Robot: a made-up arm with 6 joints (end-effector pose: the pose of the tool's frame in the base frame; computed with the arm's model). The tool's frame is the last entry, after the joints. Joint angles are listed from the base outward.
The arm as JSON. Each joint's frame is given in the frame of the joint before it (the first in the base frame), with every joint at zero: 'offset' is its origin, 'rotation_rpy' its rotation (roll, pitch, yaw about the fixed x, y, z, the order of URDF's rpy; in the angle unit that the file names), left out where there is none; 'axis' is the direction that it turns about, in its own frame. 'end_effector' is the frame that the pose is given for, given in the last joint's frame.
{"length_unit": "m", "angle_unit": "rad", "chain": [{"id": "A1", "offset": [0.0, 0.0, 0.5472], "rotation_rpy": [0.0, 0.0, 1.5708], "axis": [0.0, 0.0, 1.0]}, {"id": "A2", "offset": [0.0, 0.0, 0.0], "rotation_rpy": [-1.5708, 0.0, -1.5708], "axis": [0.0, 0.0, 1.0]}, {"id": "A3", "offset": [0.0, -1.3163, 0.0], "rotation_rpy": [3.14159, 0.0, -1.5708], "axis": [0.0, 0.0, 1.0]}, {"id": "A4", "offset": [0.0, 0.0, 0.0], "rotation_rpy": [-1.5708, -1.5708, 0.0], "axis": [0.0, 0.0, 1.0]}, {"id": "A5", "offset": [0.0, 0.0, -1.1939], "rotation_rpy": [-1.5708, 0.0, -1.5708], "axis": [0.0, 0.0, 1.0]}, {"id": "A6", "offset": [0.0, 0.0, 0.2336], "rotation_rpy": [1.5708, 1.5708, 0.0], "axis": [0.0, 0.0, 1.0]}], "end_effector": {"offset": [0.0, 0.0, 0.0], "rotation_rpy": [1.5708, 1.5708, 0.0]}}
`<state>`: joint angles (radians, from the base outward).
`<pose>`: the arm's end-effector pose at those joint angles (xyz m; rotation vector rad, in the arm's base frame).
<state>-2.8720 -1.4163 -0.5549 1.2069 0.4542 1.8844</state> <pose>0.6416 0.2635 1.7978 0.7714 -1.9982 -0.0049</pose>
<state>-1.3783 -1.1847 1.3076 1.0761 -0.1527 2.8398</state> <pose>-0.5478 2.2311 1.6010 0.0780 -1.1816 1.4218</pose>
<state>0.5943 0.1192 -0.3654 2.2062 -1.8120 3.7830</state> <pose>0.9999 0.8431 1.4643 0.1484 -0.8159 -0.6855</pose>
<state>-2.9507 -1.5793 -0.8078 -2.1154 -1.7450 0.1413</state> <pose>0.3382 -0.0579 1.2252 0.4004 -0.4566 -0.7690</pose>
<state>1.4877 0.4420 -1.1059 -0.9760 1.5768 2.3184</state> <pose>0.1634 0.3847 0.5390 -2.2336 -0.5941 0.2408</pose>
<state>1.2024 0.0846 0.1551 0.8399 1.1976 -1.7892</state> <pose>0.6100 1.1472 2.1164 1.0446 0.1696 2.3336</pose>
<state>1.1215 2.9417 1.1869 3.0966 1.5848 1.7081</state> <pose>-0.1871 0.1493 -1.9186 -1.1811 1.6378 -1.6204</pose>
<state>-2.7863 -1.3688 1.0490 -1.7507 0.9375 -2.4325</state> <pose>1.9196 0.6676 1.7741 0.6402 -0.1893 1.5435</pose>
